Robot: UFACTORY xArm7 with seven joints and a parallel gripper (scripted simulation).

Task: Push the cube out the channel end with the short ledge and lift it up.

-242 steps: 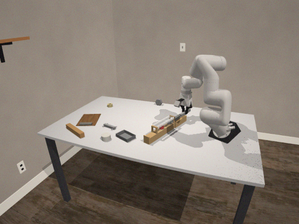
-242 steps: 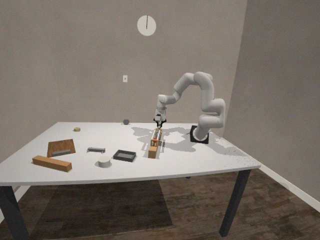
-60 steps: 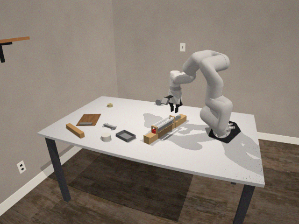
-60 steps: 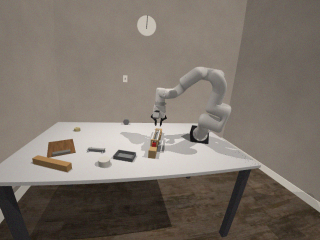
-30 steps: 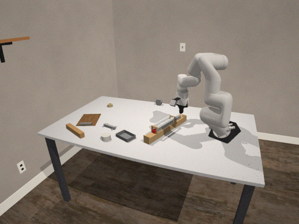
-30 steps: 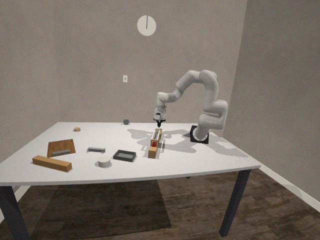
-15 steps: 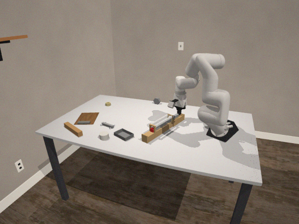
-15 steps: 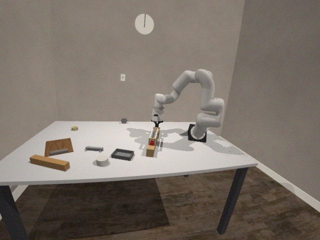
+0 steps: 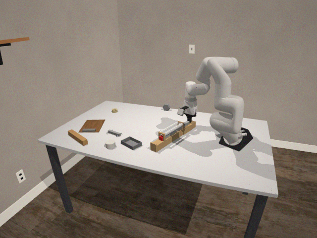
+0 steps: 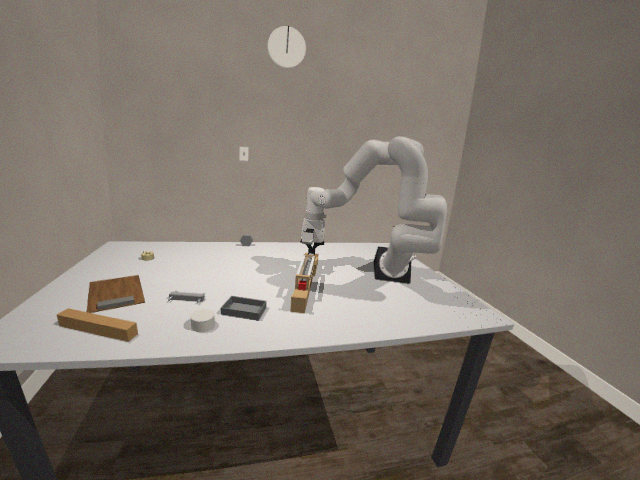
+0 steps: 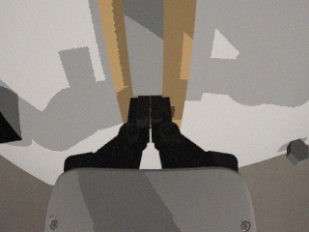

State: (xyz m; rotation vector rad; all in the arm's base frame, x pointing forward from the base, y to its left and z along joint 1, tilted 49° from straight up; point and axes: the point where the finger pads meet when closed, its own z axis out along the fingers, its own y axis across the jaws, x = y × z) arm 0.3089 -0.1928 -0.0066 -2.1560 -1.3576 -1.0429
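My gripper is now 32 cm to the right of the red cube, 9 cm short of it and 1 cm above it. The rest, counted from my hand: hexagonal object (29 cm ahead, 28 cm to the right, 4 cm below); then dark tray (38 cm to the left, 28 cm ahead, 6 cm below); then wooden channel (21 cm to the left, 6 cm ahead, 1 cm below).
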